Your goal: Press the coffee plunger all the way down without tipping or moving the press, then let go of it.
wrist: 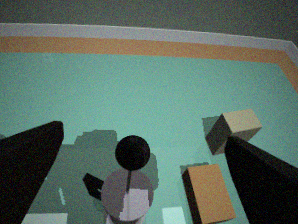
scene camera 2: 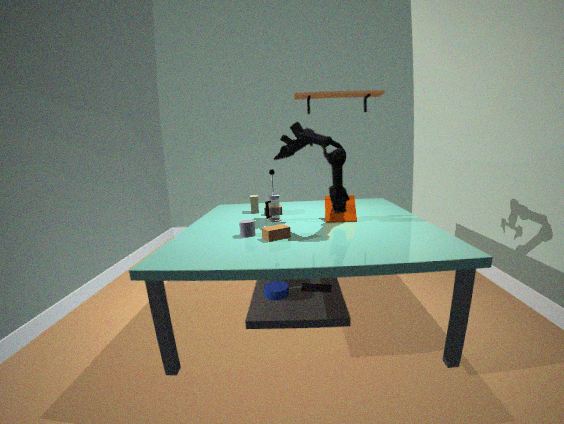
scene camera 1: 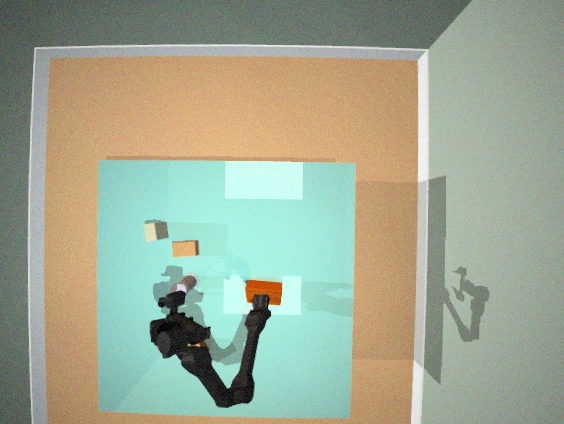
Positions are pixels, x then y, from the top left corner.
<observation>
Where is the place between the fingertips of my gripper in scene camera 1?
158,311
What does my gripper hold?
Nothing.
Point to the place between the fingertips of my gripper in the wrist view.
At 146,136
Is my gripper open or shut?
Open.
</observation>
